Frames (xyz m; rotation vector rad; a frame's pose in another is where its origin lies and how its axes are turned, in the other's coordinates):
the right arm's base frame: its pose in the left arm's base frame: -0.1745 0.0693 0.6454 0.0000 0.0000 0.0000
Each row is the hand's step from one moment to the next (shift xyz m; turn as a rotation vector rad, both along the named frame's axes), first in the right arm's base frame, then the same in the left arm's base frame.
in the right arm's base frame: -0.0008 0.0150 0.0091 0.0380 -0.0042 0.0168
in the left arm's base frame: -0.0008 0.0150 0.0091 0.0380 -0.0042 0.0168
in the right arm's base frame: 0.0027 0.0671 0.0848 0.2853 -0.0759 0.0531
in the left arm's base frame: 0.0027 0.0671 0.0848 0.2853 -0.0759 0.0531
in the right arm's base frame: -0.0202 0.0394 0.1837 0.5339 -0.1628 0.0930
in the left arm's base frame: -0.0202 0.0394 0.1837 0.5339 -0.1628 0.0930
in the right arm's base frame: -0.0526 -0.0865 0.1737 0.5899 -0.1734 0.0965
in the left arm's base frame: -0.0526 -0.0865 0.1737 0.5899 -0.1734 0.0965
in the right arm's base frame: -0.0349 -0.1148 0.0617 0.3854 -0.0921 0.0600
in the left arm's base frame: -0.0349 -0.1148 0.0617 0.3854 -0.0921 0.0600
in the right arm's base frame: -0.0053 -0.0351 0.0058 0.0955 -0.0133 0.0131
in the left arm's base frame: -0.0053 -0.0351 0.0058 0.0955 -0.0133 0.0131
